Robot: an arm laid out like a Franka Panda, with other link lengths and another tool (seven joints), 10 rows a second.
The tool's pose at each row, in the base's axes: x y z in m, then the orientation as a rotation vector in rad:
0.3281, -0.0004, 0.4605, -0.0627, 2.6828, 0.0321
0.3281, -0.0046, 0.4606, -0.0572, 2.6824, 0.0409
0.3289, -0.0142, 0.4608, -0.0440, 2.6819, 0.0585
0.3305, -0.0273, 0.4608, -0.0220, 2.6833, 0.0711
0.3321, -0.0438, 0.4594, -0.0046, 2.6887, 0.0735
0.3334, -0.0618, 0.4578, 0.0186, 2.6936, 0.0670
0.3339, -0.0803, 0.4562, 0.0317, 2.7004, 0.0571
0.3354, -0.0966, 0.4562, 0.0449, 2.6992, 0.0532
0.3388, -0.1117, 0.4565, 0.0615, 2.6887, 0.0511
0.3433, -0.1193, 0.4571, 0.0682, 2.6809, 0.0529
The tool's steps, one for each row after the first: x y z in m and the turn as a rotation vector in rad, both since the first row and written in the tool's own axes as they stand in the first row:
0.0001, -0.0042, -0.0002, -0.0053, -0.0006, 0.0053
-0.0003, -0.0138, -0.0004, -0.0156, -0.0014, 0.0175
-0.0012, -0.0270, -0.0001, -0.0209, -0.0004, 0.0352
-0.0014, -0.0436, 0.0013, -0.0197, 0.0048, 0.0480
-0.0012, -0.0616, 0.0027, -0.0114, 0.0095, 0.0633
-0.0002, -0.0801, 0.0038, -0.0023, 0.0163, 0.0710
-0.0009, -0.0965, 0.0039, 0.0026, 0.0151, 0.0796
-0.0035, -0.1117, 0.0046, 0.0070, 0.0048, 0.0909
-0.0075, -0.1195, 0.0058, 0.0069, -0.0030, 0.0959

